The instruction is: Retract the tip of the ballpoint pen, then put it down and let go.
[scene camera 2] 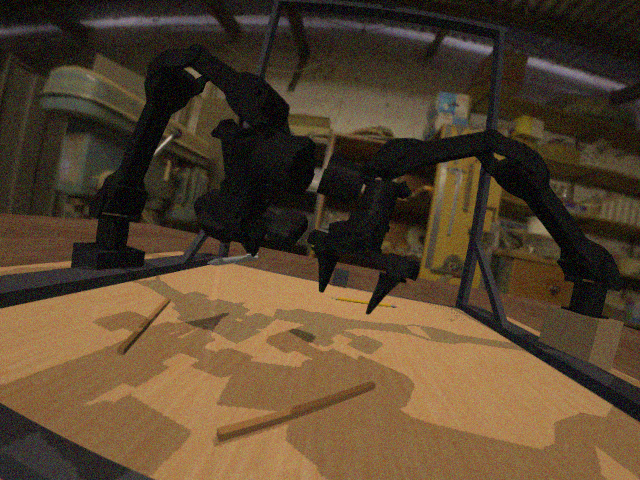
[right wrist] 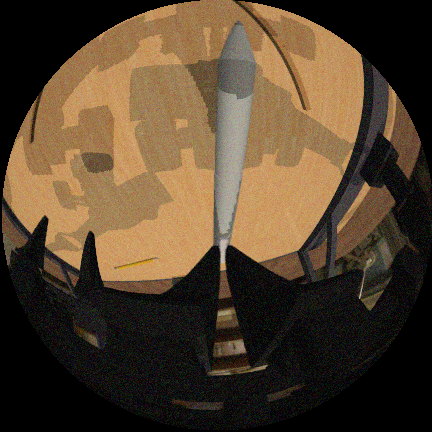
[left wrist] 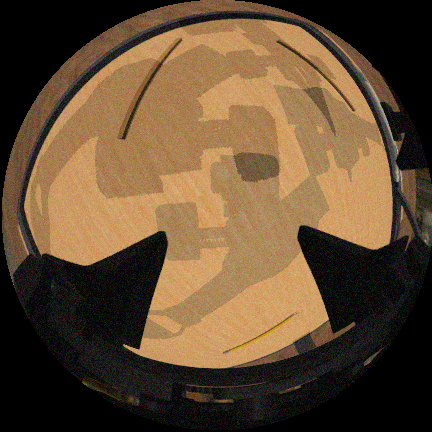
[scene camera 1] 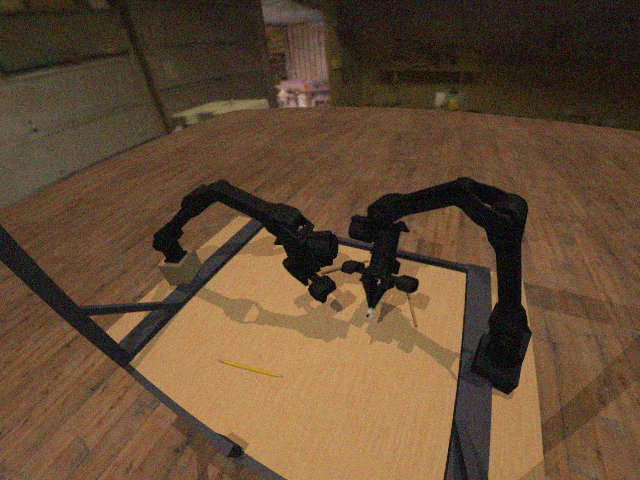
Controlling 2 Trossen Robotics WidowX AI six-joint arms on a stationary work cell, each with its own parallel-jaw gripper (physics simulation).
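Places are measured from the left arm's base along level axes (x ahead, y left, z up), in metres.
Pixels of known places: left gripper, fingertip midpoint: (scene camera 2: 342,302) (right wrist: 65,223) (left wrist: 234,235); right gripper, fingertip midpoint: (scene camera 2: 252,254) (right wrist: 221,251) (left wrist: 398,164) (scene camera 1: 371,308); left arm's base, origin of the base link: (scene camera 2: 584,313) (scene camera 1: 175,256); right arm's base, origin of the base link: (scene camera 2: 110,247) (right wrist: 386,168) (scene camera 1: 500,357).
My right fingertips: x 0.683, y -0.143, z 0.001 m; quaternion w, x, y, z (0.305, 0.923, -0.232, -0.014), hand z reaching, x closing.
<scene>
Ahead of a thing's pixels: the offset from my right fingertips to its top centre.
The ballpoint pen @(0.021 m ahead, 0.042 m left, 0.002 m up) (right wrist: 232,135) (scene camera 2: 230,259) is grey and slim. It is held in the air, its conical end with a small dark nub pointing away from the fingers in the right wrist view. A small pale end of it shows at the fingertips. My right gripper (right wrist: 221,251) (scene camera 2: 252,254) is shut on the pen close to that pale end; how far the tip sticks out is too small to tell. My left gripper (left wrist: 234,235) (scene camera 2: 345,301) is open and empty above the table, to the right of the pen in scene camera 2. In the left wrist view the pen cannot be made out.
A yellow pencil @(0.301 m back, 0.153 m right, 0.096 m down) (scene camera 1: 250,368) (scene camera 2: 364,302) (left wrist: 261,335) lies on the table. Two brown sticks lie there too: a thick one @(0.091 m back, 0.246 m left, 0.098 m down) (scene camera 2: 294,409) (left wrist: 149,89) and a thinner one @(0.120 m ahead, 0.108 m left, 0.098 m down) (scene camera 2: 144,325) (scene camera 1: 412,310). Dark frame rails (scene camera 1: 474,310) border the tabletop.
</scene>
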